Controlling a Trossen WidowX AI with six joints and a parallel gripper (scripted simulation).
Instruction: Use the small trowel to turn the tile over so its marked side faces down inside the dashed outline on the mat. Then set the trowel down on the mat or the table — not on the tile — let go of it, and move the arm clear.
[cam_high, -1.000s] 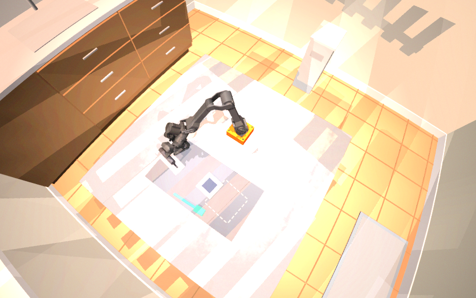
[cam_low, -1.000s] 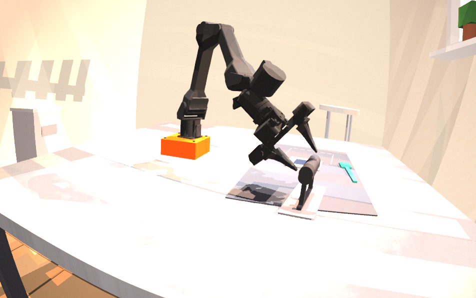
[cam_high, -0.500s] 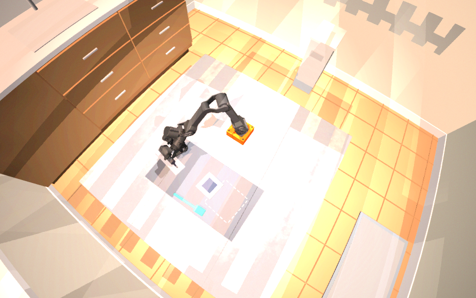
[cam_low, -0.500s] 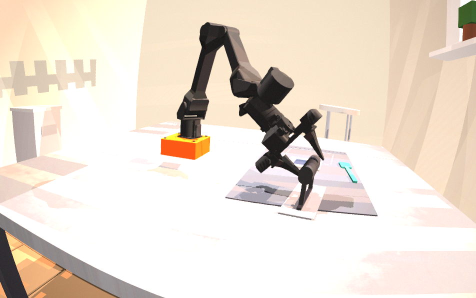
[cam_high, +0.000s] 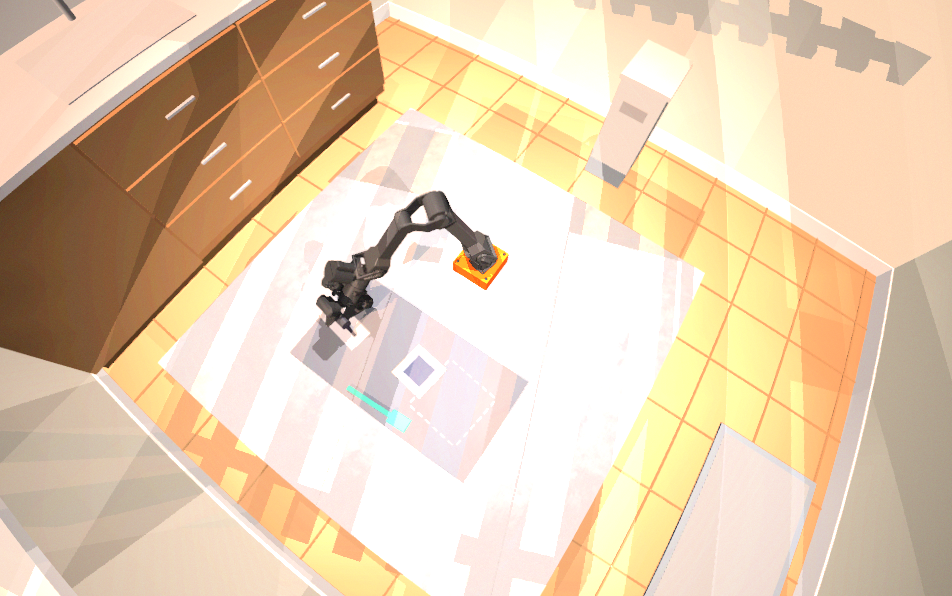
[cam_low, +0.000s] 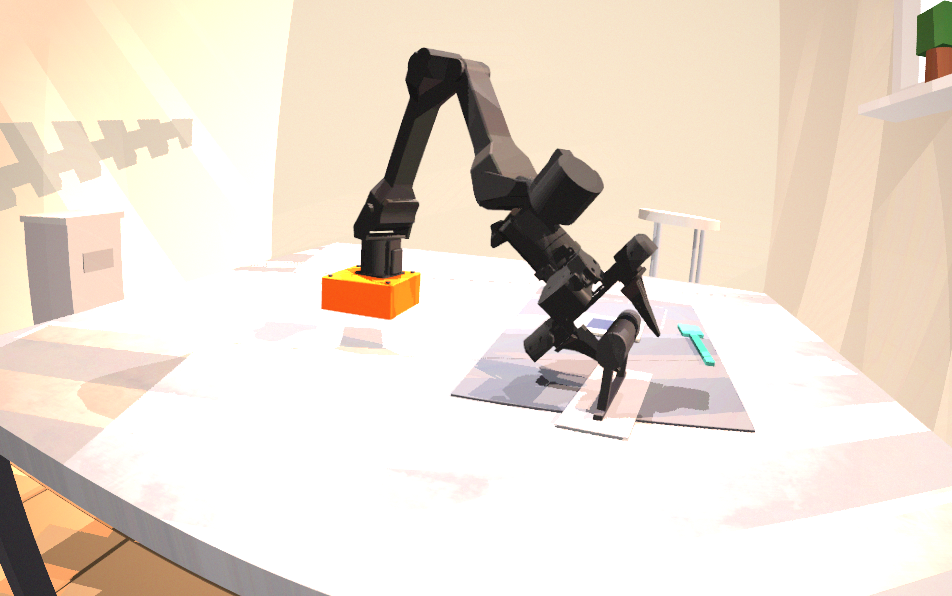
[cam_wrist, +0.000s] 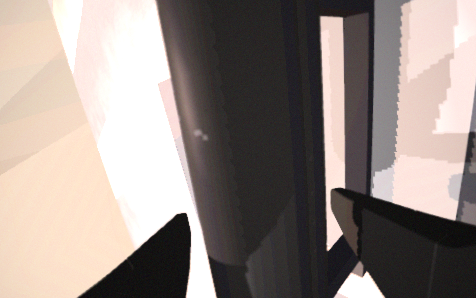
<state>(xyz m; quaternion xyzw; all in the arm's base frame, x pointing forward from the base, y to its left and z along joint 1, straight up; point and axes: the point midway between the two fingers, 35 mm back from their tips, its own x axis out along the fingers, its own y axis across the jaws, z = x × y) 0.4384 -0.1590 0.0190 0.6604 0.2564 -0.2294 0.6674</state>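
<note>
Now: gripper tip 2 cm past the grey trowel and 1 cm above it. From my gripper tip the other things lie so: teal trowel (28 cm to the left, 6 cm ahead, 5 cm below); then white tile (27 cm to the left, 9 cm behind, 5 cm below); then grey mat (24 cm to the left, 7 cm below, 7 cm behind).
</note>
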